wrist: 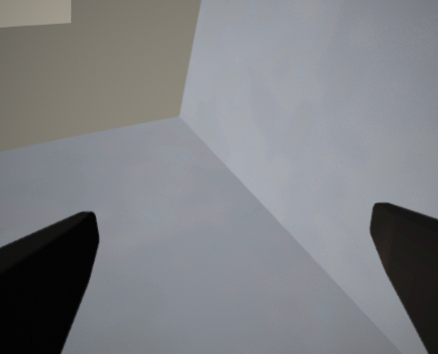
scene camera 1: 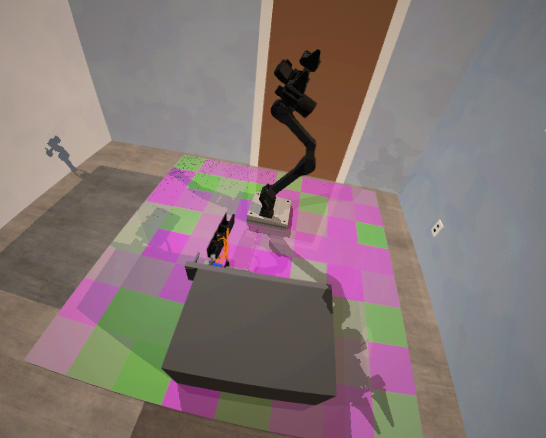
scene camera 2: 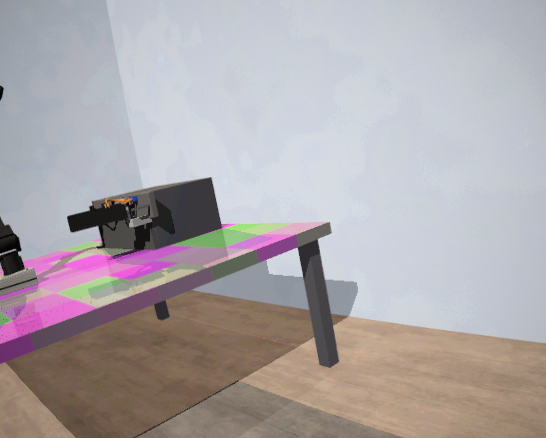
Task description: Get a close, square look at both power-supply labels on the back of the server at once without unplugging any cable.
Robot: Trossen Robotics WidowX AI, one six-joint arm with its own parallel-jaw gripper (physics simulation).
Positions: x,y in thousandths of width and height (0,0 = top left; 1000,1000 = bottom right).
Scene:
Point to a black bracket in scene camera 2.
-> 173,497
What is my gripper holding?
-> Nothing.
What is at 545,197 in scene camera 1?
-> My gripper.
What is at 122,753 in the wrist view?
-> My gripper.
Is my gripper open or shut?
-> Open.

